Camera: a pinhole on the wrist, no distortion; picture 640 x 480 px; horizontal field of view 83.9 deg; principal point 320.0 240.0 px. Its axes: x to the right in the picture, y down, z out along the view. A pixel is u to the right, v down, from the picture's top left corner.
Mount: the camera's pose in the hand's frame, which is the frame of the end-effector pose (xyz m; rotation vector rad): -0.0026 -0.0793 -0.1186 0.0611 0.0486 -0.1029
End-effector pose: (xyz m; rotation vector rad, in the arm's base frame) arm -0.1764 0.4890 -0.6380 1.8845 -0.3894 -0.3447
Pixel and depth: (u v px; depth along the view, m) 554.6 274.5 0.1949
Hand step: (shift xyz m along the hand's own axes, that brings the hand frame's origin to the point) 0.1358 -0.0859 0.0702
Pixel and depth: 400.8 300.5 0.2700
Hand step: 0.0753 -0.0571 0.1501
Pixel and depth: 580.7 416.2 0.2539
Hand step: 0.2067 0.0106 0.1323
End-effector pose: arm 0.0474 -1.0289 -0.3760 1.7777 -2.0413 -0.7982
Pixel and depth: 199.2 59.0 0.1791
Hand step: -0.0643 -0.1749 0.0578
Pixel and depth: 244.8 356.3 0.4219
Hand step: -0.0577 0.0398 0.3147
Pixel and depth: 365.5 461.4 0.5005
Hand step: 0.1160 0.1915 0.3953
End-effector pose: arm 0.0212 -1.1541 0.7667 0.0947 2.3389 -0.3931
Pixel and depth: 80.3 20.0 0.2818
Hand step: -0.1965 -0.2509 0.1620
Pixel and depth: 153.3 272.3 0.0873
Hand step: -0.0384 -0.0728 -0.0290
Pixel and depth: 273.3 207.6 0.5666
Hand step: -0.0561 -0.1589 0.4471
